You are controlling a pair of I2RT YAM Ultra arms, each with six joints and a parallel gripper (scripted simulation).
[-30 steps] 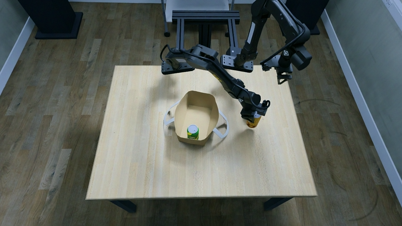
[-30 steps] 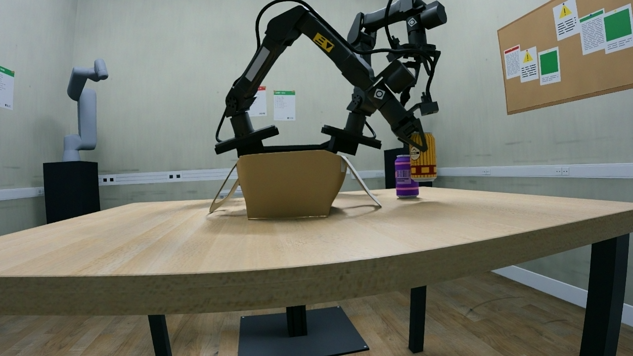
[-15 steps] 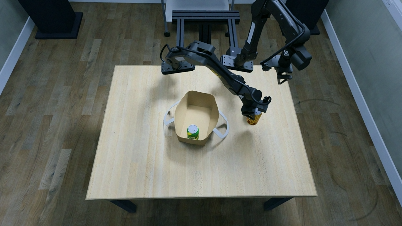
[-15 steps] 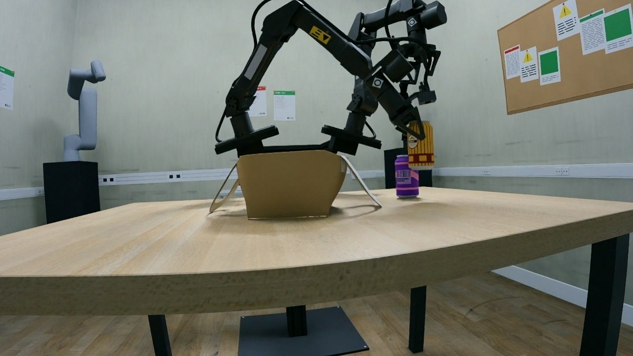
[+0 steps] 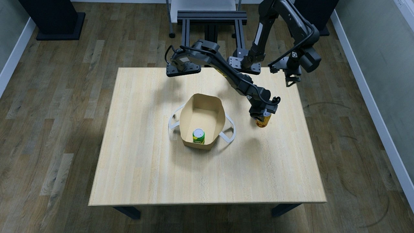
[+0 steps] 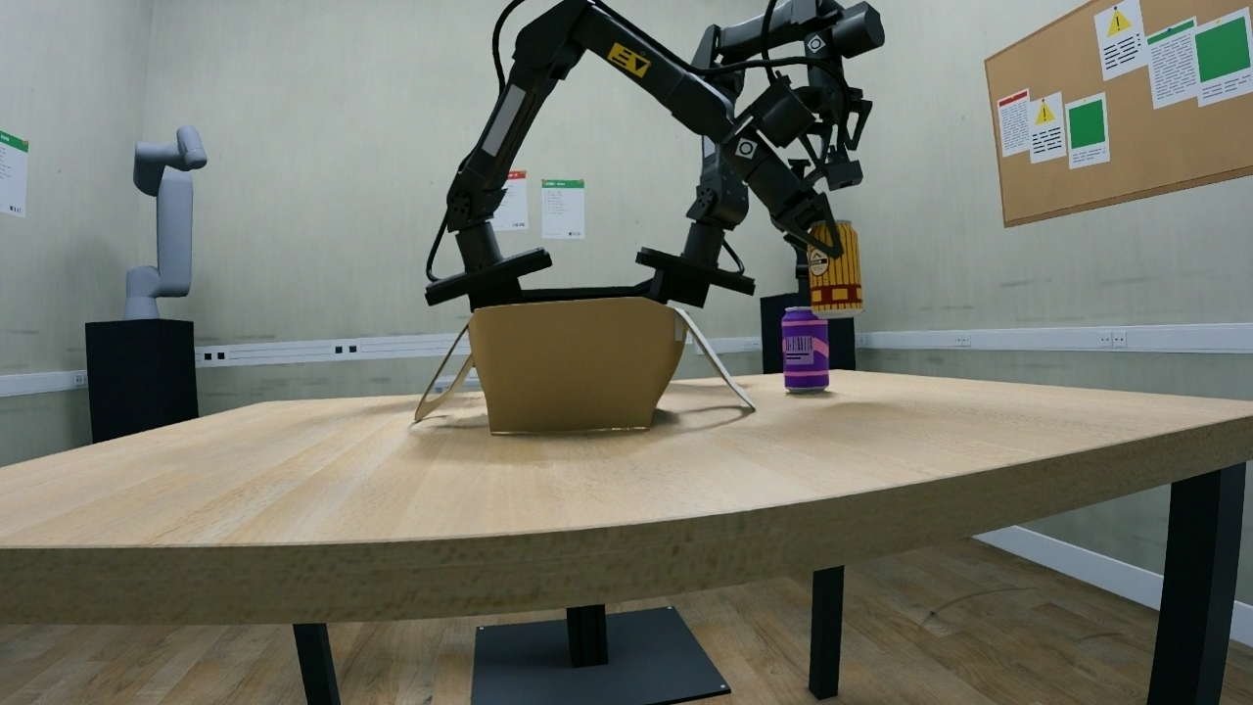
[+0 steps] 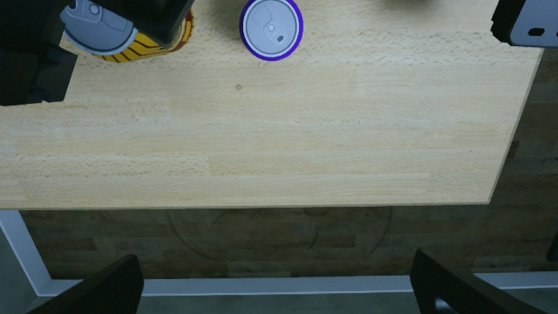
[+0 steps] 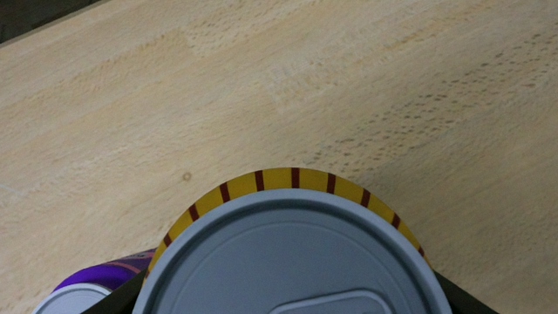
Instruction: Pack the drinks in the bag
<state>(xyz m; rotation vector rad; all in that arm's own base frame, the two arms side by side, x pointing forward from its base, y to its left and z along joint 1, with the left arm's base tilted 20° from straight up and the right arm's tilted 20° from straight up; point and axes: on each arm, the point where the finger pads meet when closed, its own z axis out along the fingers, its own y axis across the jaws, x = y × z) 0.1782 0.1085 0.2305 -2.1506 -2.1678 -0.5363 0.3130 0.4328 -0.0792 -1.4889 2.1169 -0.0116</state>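
Note:
Now: right hand 2 cm above the striped can. Round my right hand: purple can (11 cm behind, 1 cm to the left, 12 cm below); green can (5 cm ahead, 35 cm to the right, 12 cm below).

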